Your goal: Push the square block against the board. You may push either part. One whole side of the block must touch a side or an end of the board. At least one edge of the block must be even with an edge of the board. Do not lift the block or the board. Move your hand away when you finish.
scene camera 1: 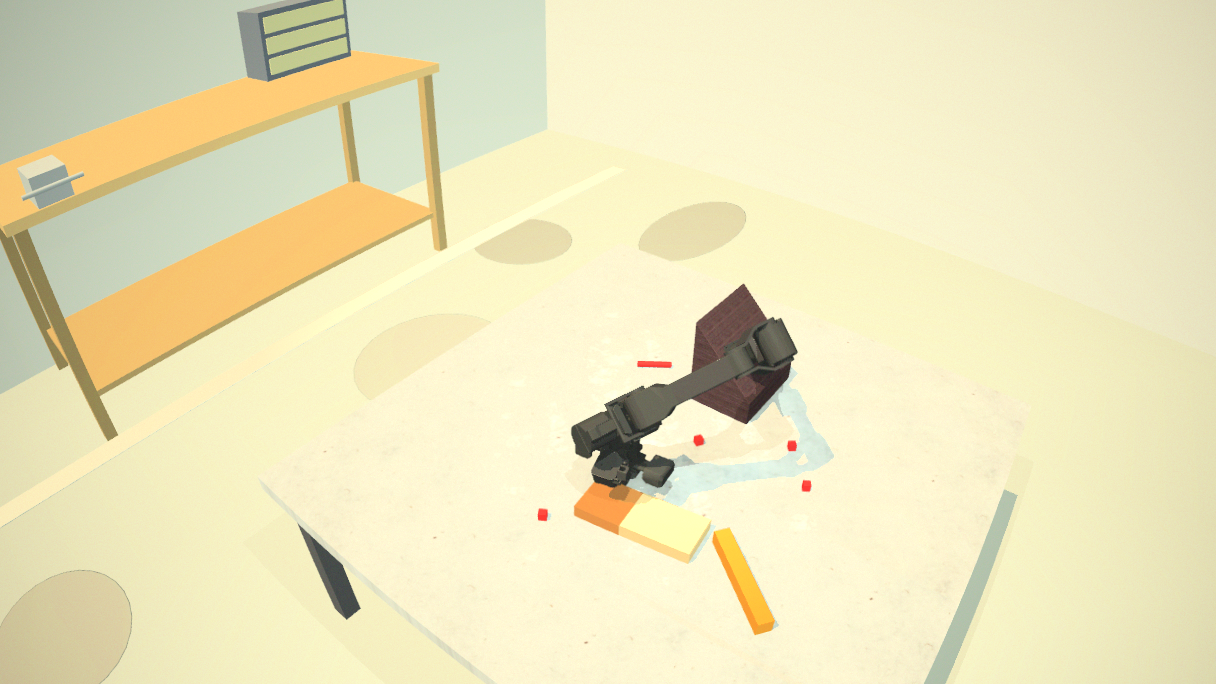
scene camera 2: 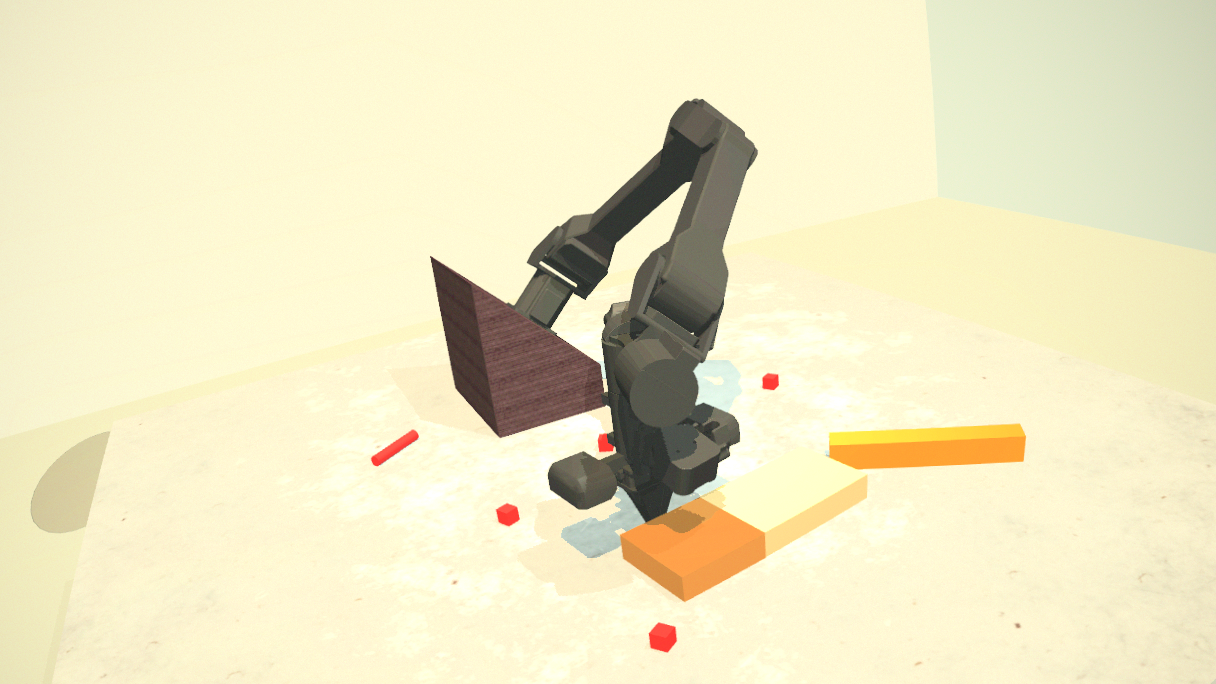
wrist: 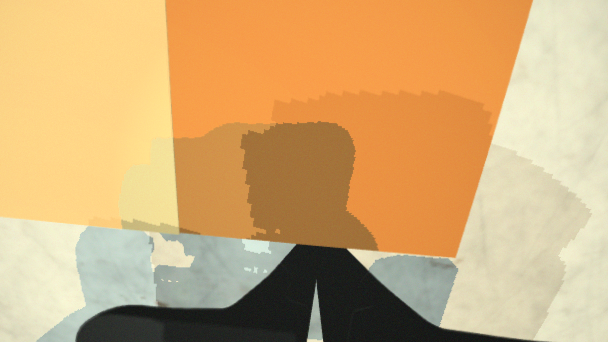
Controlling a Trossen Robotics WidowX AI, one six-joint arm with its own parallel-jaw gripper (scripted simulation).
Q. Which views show the orange-yellow bar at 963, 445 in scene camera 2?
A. Scene camera 1 and scene camera 2 only.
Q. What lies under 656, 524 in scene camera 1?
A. A cream board.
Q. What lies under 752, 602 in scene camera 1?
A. An orange-yellow bar.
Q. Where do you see an orange square block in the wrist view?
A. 370, 132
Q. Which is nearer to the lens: the cream board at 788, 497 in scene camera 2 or the orange-yellow bar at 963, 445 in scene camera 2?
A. The cream board.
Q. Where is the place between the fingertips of my gripper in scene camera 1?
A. At 622, 487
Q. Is my gripper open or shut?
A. Shut.
